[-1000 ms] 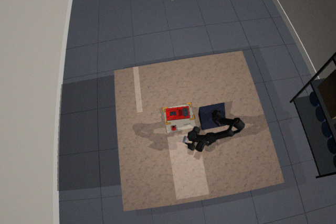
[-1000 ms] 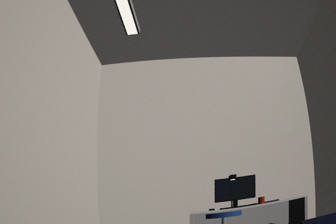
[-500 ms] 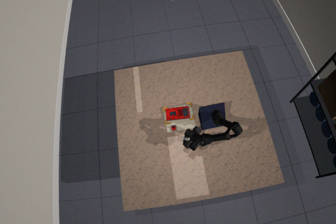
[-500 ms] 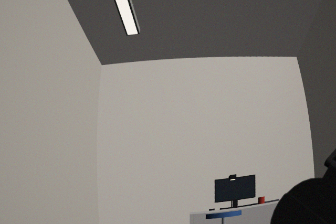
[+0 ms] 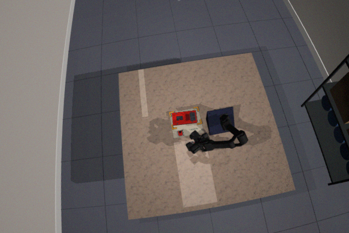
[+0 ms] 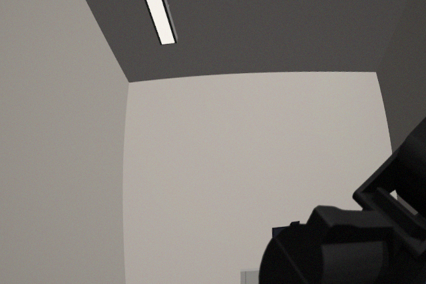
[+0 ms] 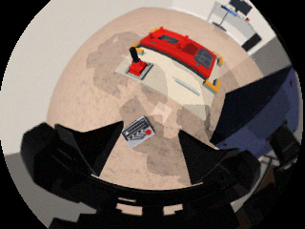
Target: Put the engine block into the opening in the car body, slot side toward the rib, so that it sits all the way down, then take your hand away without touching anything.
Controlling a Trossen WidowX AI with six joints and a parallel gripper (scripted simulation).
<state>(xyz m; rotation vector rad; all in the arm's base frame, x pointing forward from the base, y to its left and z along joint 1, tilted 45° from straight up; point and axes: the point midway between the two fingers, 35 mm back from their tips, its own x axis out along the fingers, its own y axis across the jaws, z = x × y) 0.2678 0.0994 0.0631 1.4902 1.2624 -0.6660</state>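
My gripper tip is 20 mm short of the grey engine block, 20 mm to the right of it and 20 mm above it.
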